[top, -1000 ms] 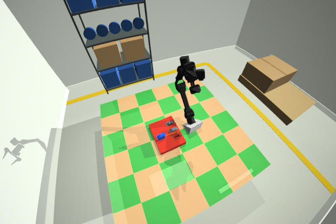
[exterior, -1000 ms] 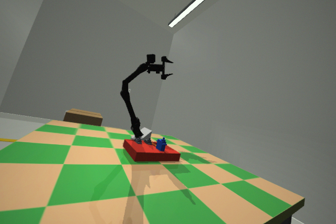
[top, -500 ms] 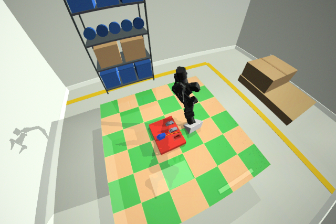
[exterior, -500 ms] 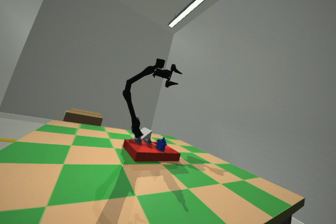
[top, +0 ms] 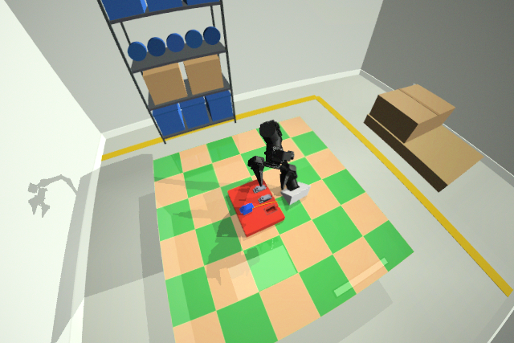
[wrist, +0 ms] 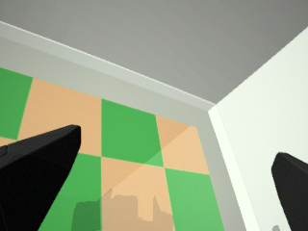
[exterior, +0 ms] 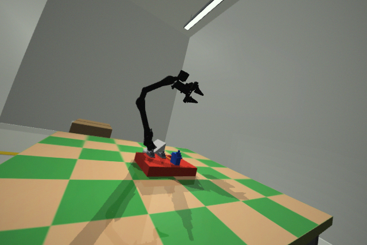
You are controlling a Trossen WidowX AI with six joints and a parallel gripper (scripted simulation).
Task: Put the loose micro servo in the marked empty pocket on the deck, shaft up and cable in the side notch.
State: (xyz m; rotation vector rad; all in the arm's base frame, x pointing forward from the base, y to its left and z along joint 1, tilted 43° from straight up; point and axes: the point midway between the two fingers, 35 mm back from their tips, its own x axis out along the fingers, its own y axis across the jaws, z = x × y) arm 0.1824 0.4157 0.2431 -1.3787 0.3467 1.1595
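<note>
My gripper tip is now 45 cm above the red deck, 16 cm to the left of it and 6 cm short of it.
</note>
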